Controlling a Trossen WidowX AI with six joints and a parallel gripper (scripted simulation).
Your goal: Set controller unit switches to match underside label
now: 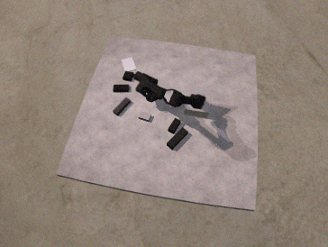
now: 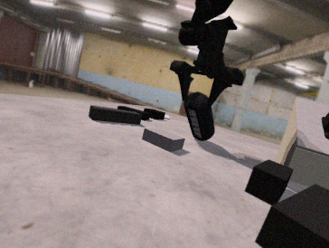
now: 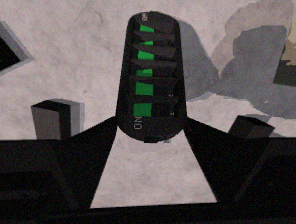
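Now: the grey block 10 cm to the left of my gripper tip, 9 cm below it and 3 cm ahead of it. Round my gripper tip: white sheet: 37 cm to the right, 25 cm ahead, 10 cm below; long bar: 21 cm ahead, 9 cm below, 4 cm to the left.
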